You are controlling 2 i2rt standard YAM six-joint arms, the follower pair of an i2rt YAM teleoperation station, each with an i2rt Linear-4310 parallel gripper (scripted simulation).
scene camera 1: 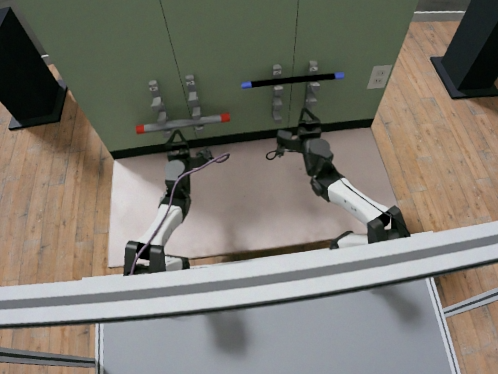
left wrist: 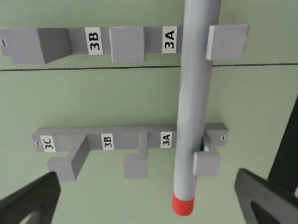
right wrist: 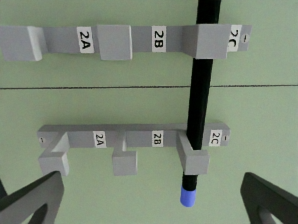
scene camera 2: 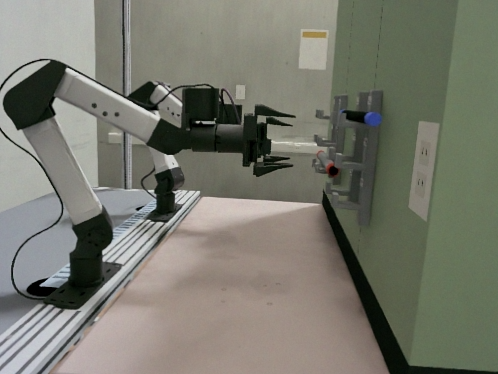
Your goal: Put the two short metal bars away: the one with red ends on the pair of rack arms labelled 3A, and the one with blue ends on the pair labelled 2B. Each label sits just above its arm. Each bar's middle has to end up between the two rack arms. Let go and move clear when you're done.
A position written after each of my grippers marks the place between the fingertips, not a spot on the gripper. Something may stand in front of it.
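My left gripper [left wrist: 147, 178] is visible. My right gripper [scene camera 2: 294, 141] is visible too, also in the right wrist view [right wrist: 151, 180]. A red-ended grey bar [scene camera 1: 225, 117] is present; in the right wrist view it is out of frame.
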